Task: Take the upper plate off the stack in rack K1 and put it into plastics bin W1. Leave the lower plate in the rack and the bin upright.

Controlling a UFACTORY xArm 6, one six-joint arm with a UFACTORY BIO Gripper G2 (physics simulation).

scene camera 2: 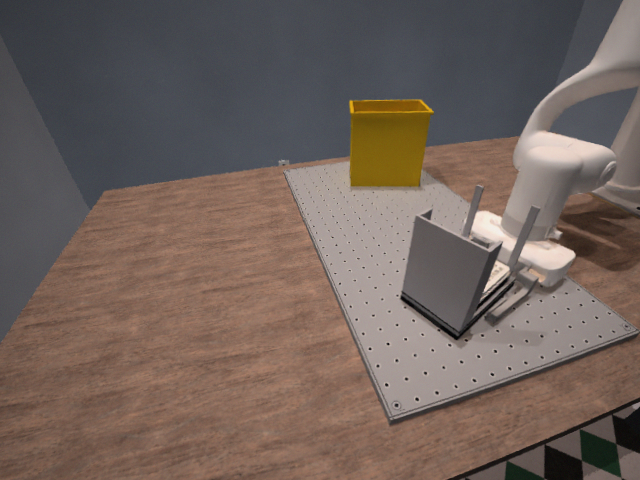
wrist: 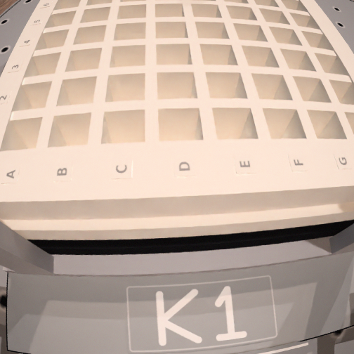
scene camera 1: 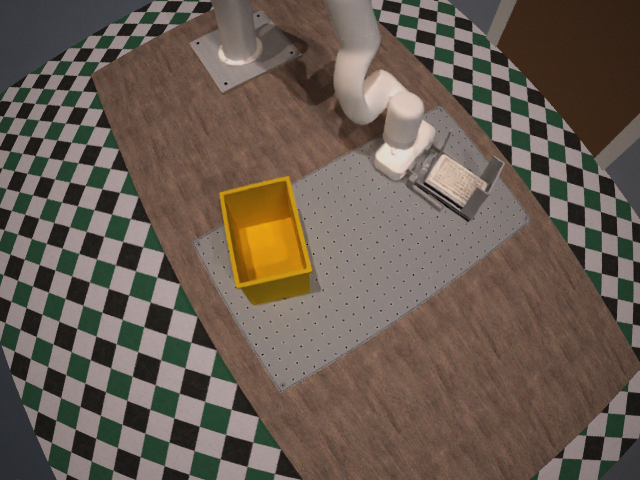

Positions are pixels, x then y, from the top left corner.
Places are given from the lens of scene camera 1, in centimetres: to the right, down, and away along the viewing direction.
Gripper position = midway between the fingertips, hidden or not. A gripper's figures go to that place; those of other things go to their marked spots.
my gripper (scene camera 1: 455, 190): 31, -11, 101
yellow plastics bin W1 (scene camera 1: 269, 257): -10, 4, 96
